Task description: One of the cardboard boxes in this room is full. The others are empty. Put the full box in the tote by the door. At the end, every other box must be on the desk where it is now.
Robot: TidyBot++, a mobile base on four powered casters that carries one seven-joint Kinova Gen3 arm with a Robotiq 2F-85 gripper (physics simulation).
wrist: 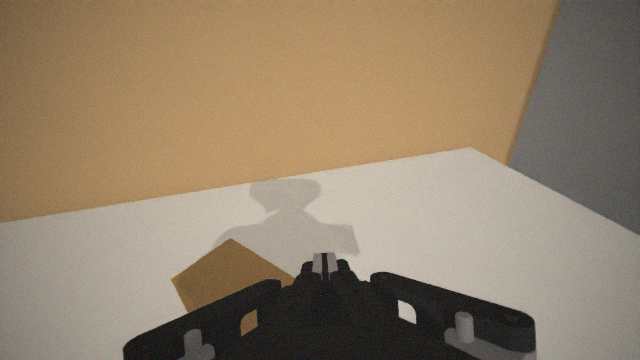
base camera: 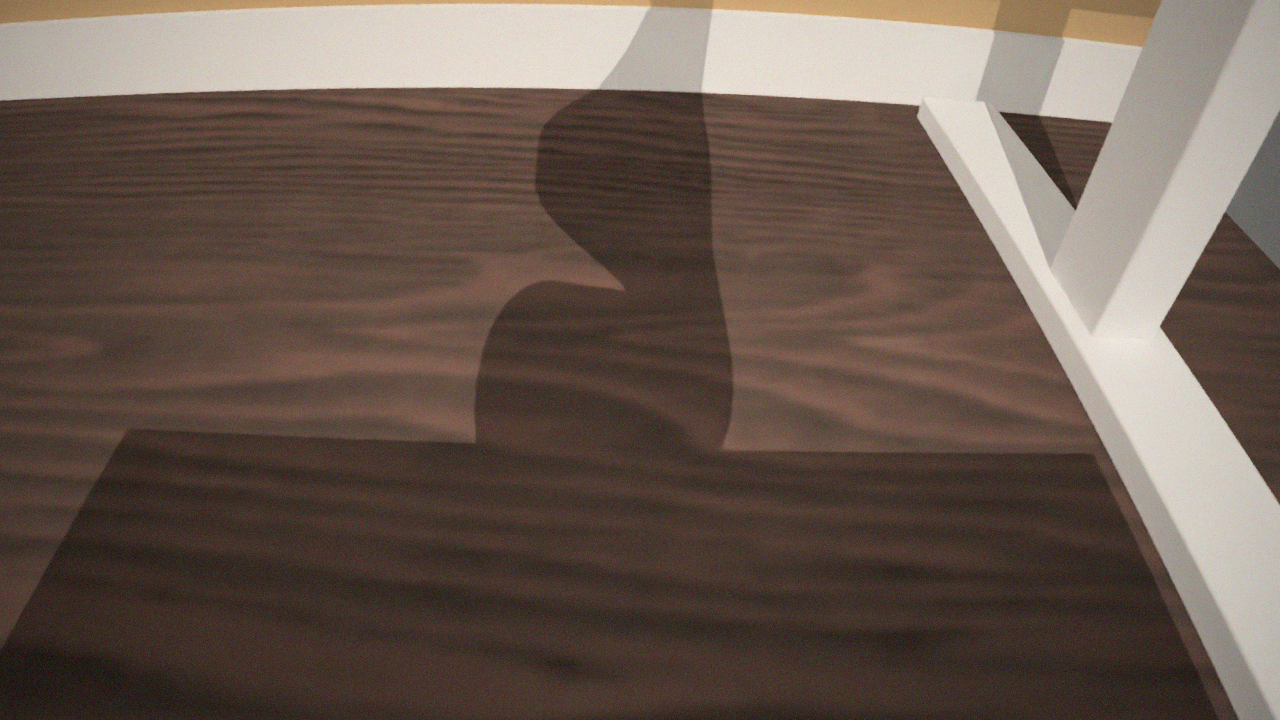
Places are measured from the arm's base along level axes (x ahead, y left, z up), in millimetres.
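Pixels of known places: gripper, fingertip midpoint: (wrist: 325,267).
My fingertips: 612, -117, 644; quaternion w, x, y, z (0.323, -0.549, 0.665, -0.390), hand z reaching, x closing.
Observation:
Behind a point stands the place of what it marks, as x, y, z.
In the wrist view a brown cardboard box (wrist: 225,272) @(665, -41, 604) sits on the white desk (wrist: 425,200) @(770, -300, 554), left of my gripper's fingertips and partly hidden behind its left linkage. My gripper (wrist: 325,267) @(612, -117, 644) is shut, its fingertips together with nothing between them. How far the fingertips are from the box is hard to tell. The box's contents cannot be seen. The tote and the door do not show in either view.
In the base camera view a white desk leg (base camera: 1154,179) @(501, -320, -253) rises from a long white foot bar (base camera: 1118,394) @(431, -315, -371) on the right of the dark wood floor (base camera: 268,313) @(518, 263, -396). A white baseboard (base camera: 313,49) @(910, 352, -351) runs along the wall. An orange wall (wrist: 250,90) @(923, -79, 701) and a grey wall (wrist: 590,110) @(806, -594, 640) stand behind the desk.

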